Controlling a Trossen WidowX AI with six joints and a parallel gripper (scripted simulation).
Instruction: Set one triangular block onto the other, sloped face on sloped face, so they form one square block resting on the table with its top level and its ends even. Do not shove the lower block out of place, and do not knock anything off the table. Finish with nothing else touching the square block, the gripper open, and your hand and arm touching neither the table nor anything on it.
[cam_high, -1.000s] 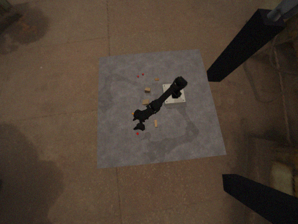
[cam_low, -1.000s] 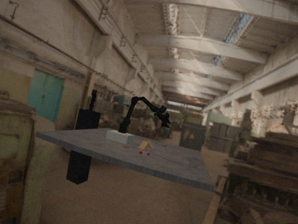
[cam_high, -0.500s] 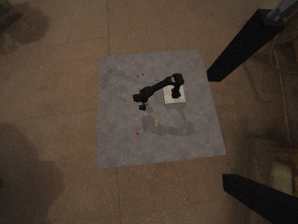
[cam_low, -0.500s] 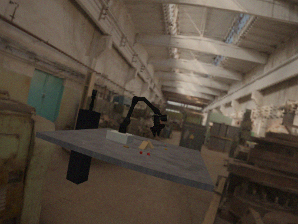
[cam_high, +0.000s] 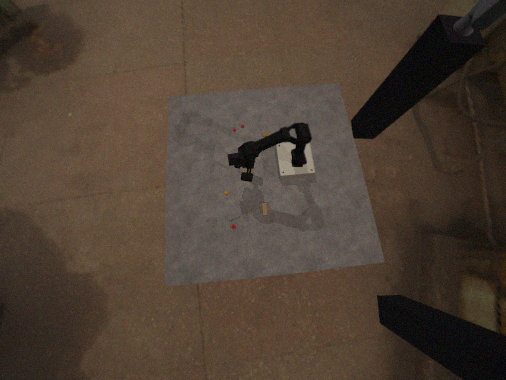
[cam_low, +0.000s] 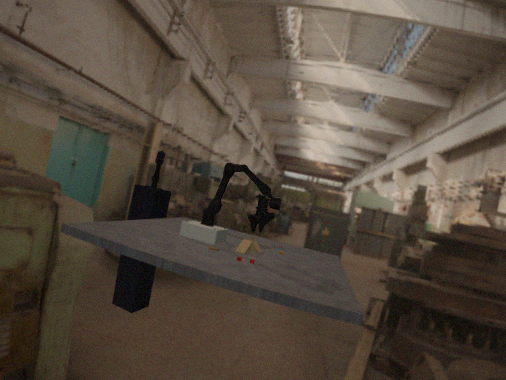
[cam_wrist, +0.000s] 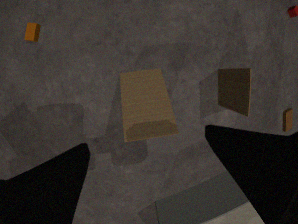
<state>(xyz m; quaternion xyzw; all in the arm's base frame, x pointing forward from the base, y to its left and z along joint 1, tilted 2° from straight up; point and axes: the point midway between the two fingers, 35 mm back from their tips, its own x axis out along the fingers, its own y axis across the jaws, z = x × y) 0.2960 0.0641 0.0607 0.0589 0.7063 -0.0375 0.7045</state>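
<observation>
Right now my gripper tip is 10 mm to the left of the tan triangular block and 90 mm above it. Also, from my gripper tip: orange bit 150 mm ahead, 120 mm to the left, 100 mm below.
</observation>
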